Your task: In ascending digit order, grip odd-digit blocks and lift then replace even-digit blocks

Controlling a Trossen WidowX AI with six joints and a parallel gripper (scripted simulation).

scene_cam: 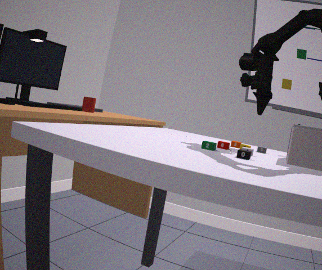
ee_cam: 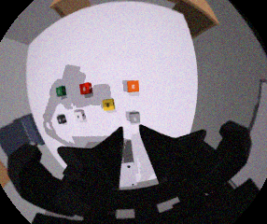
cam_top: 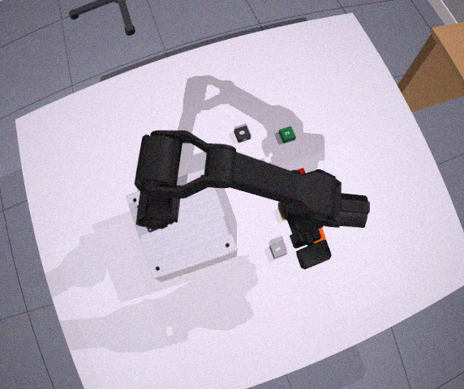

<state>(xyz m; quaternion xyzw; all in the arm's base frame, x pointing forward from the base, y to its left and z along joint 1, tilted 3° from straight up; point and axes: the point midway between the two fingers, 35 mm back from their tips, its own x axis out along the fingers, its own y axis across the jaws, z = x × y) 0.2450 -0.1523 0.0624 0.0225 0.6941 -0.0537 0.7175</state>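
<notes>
Now: the green block 230 mm to the left of my gripper tip, 120 mm below it and 120 mm ahead of it. Also, from my gripper tip: orange block 120 mm below, 70 mm ahead, 30 mm to the right; yellow block 120 mm below, 60 mm to the left, 30 mm ahead; grey block 120 mm below, 30 mm behind, 20 mm to the right.
</notes>
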